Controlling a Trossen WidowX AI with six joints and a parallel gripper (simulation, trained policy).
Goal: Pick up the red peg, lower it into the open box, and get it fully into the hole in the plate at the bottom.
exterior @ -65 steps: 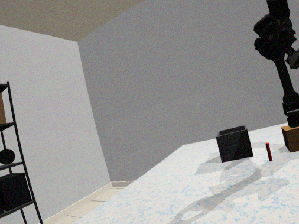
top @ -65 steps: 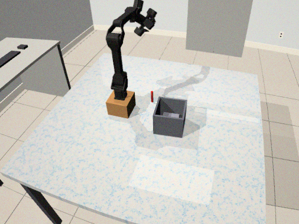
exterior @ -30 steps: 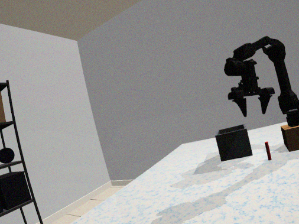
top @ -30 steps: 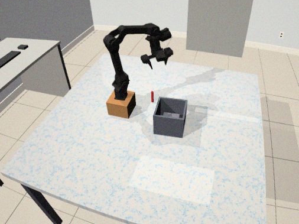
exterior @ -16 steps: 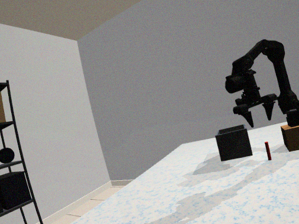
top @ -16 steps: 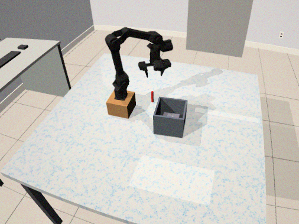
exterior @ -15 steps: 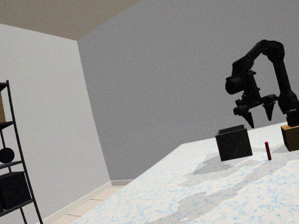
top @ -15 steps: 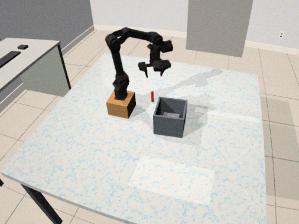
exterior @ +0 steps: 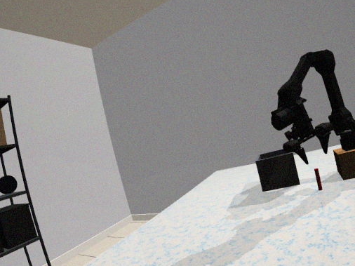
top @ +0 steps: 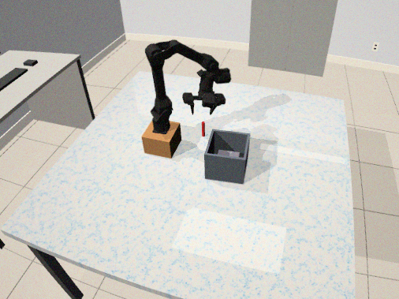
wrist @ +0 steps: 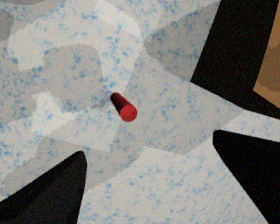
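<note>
Now: gripper tip 8 cm above the red peg, 1 cm to the left of it and 1 cm short of it. From my gripper tip the other things lie so: plate (20 cm to the right, 16 cm ahead, 7 cm below).
</note>
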